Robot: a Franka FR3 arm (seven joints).
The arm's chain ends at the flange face. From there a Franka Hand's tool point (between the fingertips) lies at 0.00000 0.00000 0.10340 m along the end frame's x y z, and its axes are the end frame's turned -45 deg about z.
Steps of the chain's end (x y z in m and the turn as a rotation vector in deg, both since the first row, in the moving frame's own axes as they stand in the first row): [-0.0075, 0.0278, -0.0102, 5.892, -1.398, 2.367]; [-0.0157, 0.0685, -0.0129, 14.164, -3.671, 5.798]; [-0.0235, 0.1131, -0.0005, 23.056, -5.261, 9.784]
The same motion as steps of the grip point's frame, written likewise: [-0.0190, 0.0052, -0.0108, 5.155, 3.178, 2.367]; [-0.0452, 0.0155, -0.0163, 12.611, 7.420, 5.798]; [-0.0716, 0.0303, -0.0092, 20.023, 12.583, 9.784]
